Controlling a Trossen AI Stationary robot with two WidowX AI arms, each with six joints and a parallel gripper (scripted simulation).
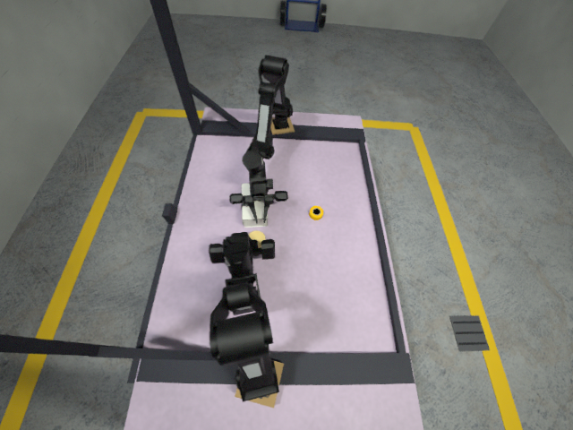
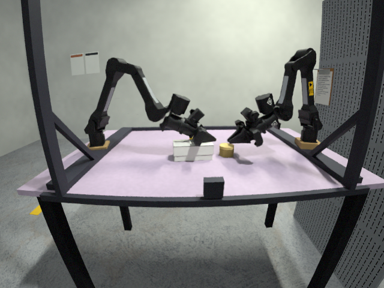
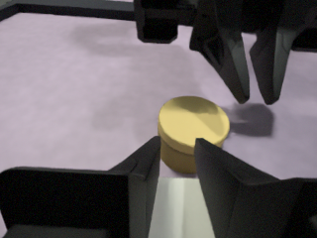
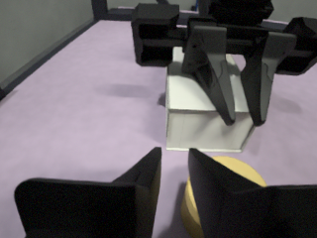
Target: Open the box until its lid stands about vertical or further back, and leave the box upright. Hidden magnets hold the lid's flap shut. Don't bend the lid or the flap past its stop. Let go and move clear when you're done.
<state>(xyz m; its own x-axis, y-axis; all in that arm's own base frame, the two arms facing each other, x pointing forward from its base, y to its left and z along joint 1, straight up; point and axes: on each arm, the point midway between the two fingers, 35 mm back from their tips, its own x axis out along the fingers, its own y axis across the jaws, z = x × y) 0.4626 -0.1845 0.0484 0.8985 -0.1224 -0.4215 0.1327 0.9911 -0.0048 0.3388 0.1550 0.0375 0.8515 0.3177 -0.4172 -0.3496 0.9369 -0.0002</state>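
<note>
Right now my left hand is 5 cm past the white box, 6 cm to the right of it and 3 cm above it.
Now: the white box 1 cm behind my right hand, 16 cm to the left of it and 4 cm below it.
</note>
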